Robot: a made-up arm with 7 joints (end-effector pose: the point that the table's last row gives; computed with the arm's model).
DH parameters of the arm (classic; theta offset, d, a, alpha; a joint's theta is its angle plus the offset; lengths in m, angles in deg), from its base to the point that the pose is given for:
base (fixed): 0 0 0 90
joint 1: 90 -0.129 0 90
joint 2: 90 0 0 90
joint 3: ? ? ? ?
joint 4: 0 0 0 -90
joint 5: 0 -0.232 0 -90
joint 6: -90 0 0 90
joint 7: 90 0 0 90
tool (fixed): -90 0 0 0
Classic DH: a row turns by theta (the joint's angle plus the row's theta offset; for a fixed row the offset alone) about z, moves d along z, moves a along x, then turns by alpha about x.
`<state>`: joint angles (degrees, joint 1 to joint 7).
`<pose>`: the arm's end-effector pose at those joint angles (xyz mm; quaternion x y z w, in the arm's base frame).
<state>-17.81 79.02 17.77 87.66 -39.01 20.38 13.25</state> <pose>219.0 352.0 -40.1 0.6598 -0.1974 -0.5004 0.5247</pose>
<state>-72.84 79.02 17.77 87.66 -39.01 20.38 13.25</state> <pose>92.6 352.0 -202.4 0.3540 0.0673 -0.7486 0.5565</pose>
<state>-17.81 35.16 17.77 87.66 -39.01 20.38 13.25</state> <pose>169.2 309.8 -194.9 0.4481 -0.2857 -0.3340 0.7785</pose>
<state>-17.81 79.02 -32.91 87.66 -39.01 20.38 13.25</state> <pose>135.0 314.6 -215.9 0.3577 -0.0216 -0.7652 0.5348</pose>
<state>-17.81 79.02 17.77 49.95 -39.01 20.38 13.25</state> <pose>156.7 486.1 -65.1 0.6570 0.0529 -0.3451 0.6681</pose>
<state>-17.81 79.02 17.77 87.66 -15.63 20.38 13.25</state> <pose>219.0 352.0 -40.1 0.5508 -0.3028 -0.4356 0.6443</pose>
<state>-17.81 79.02 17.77 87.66 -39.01 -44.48 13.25</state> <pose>219.0 352.0 -40.1 0.3200 -0.3594 -0.8312 0.2783</pose>
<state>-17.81 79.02 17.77 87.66 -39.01 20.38 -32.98</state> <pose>219.0 352.0 -40.1 0.8128 -0.3780 -0.3827 0.2235</pose>
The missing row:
joint 3: 90 -0.204 0 90
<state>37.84 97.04 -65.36 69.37 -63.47 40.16 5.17</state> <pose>170.2 436.8 -71.5 0.7678 0.2082 -0.5407 0.2735</pose>
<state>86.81 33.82 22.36 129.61 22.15 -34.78 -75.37</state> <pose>17.9 216.7 164.6 0.2542 0.6412 -0.4360 0.5781</pose>
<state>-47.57 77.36 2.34 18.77 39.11 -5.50 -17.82</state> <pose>-15.9 543.1 -115.6 0.6795 -0.0585 -0.0742 0.7276</pose>
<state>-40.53 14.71 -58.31 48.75 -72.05 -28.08 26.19</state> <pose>-179.2 76.1 -350.6 -0.4915 -0.0758 -0.8142 0.2997</pose>
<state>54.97 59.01 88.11 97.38 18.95 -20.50 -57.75</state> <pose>-83.6 396.7 67.9 -0.2450 0.4710 -0.6223 0.5752</pose>
